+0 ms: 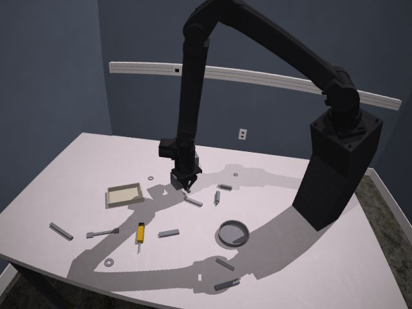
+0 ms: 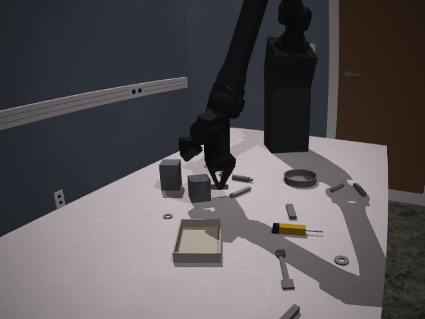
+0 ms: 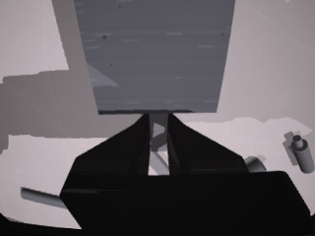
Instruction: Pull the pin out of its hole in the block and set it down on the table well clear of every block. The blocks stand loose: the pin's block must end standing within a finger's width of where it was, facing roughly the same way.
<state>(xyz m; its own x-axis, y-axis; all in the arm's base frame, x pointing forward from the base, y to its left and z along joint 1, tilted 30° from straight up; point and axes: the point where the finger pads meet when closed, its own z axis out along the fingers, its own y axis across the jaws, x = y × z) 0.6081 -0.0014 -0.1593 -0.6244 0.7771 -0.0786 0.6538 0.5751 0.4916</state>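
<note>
The grey pin is 1 cm ahead of my hand and 1 cm to the right of it. The rest, counted from my hand: taller grey block (1 cm ahead, 15 cm to the right, 2 cm above); beige tray (24 cm ahead, 9 cm to the left, 2 cm below); grey bar (4 cm behind, 5 cm to the left, 2 cm below).
</note>
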